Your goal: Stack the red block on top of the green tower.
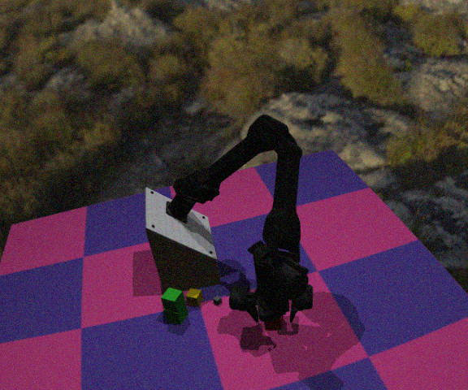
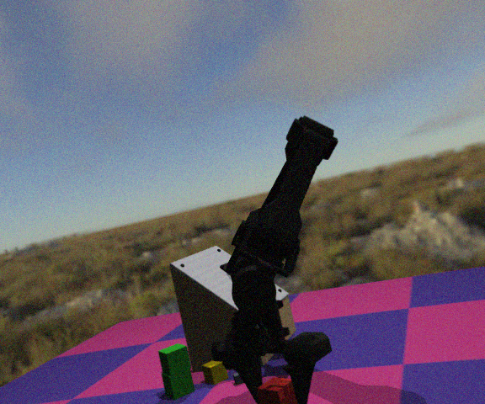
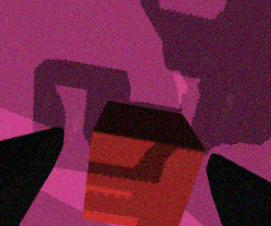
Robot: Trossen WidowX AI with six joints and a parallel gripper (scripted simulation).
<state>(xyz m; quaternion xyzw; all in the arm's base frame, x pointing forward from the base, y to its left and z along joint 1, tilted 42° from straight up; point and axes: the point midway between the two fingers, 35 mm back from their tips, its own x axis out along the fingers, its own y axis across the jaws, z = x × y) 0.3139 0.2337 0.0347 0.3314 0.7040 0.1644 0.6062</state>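
My gripper tip is 13 cm past the yellow block, 18 cm to the left of it and 1 cm below it. From my gripper tip the other things lie so: red block 1 cm above; dark block 11 cm behind, 13 cm to the right.
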